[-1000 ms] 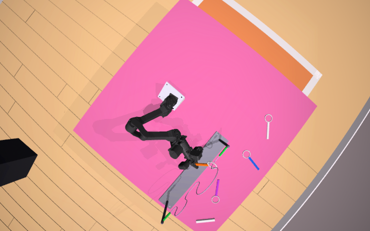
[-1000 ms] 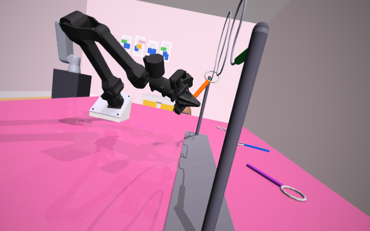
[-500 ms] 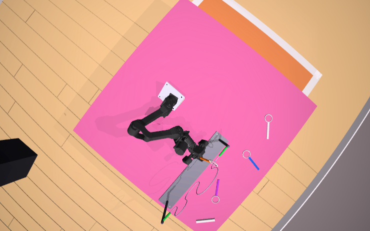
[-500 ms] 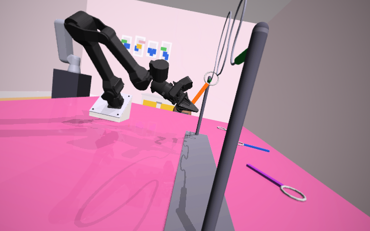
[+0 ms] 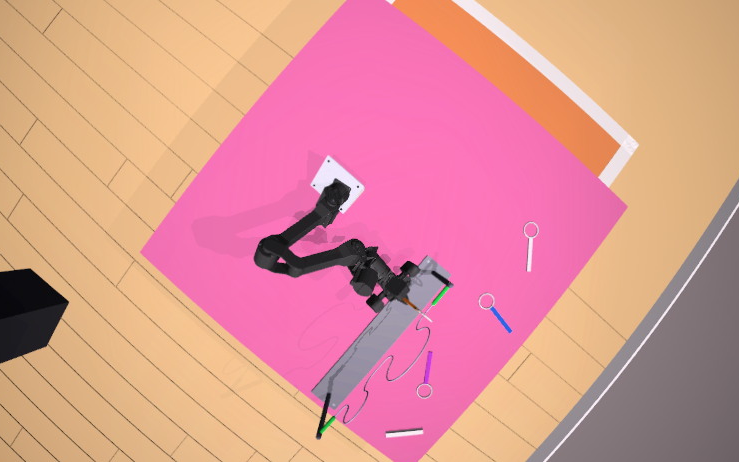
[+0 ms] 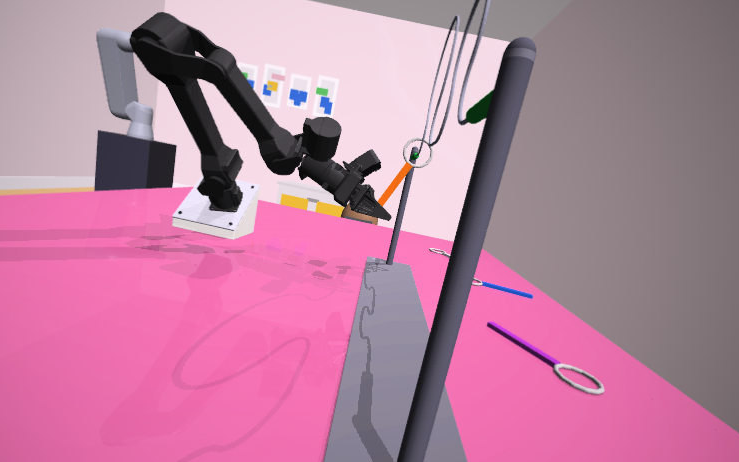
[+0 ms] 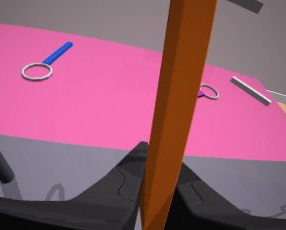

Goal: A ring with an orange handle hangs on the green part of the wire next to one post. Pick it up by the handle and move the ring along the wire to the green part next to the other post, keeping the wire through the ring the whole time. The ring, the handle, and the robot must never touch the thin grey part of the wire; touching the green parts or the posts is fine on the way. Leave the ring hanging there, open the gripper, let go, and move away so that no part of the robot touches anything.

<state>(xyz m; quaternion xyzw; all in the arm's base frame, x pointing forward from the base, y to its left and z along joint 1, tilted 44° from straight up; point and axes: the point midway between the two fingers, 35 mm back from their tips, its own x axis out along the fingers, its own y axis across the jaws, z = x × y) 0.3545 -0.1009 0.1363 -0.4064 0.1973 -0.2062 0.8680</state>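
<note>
Right now the orange-handled ring is 10 mm ahead of my gripper tip, 10 mm to the left of it and 100 mm above it. Round my gripper tip: purple-handled ring 240 mm ahead, 210 mm to the right, 130 mm below; then white bar 290 mm ahead, 420 mm to the right, 130 mm below.
</note>
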